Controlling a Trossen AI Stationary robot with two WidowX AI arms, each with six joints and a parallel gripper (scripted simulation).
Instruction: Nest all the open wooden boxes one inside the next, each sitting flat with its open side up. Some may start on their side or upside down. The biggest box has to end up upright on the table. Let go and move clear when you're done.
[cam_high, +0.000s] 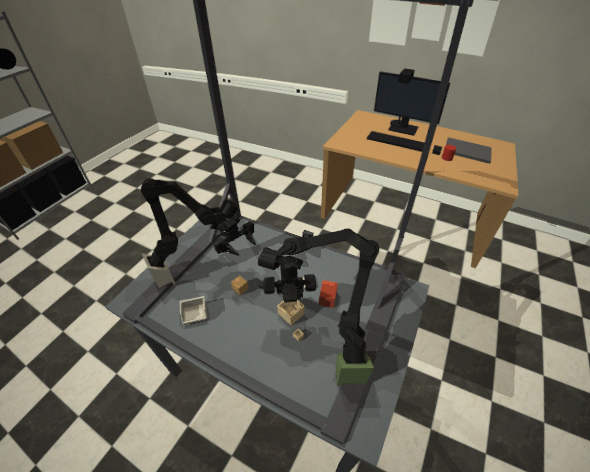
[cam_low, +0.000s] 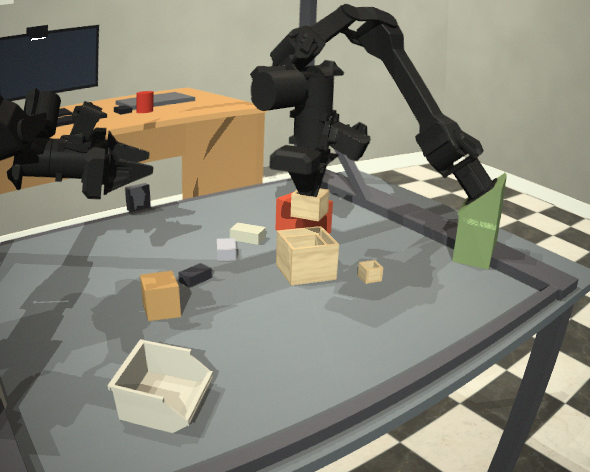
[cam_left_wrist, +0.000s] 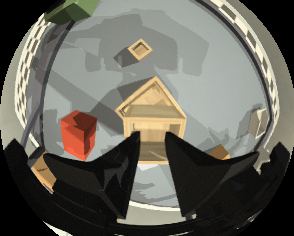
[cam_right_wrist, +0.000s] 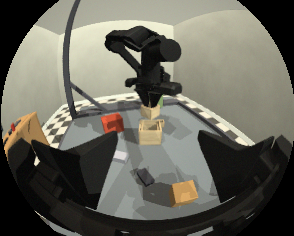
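Right now the orange cube is 18 cm below my right hand, 7 cm ahead of it and 1 cm to the left of it. Round my right hand: black block: 20 cm below, 10 cm to the left, 1 cm ahead; then grey piece: 20 cm below, 19 cm to the left, 4 cm behind; then cream block: 26 cm to the left, 20 cm below, 8 cm behind.
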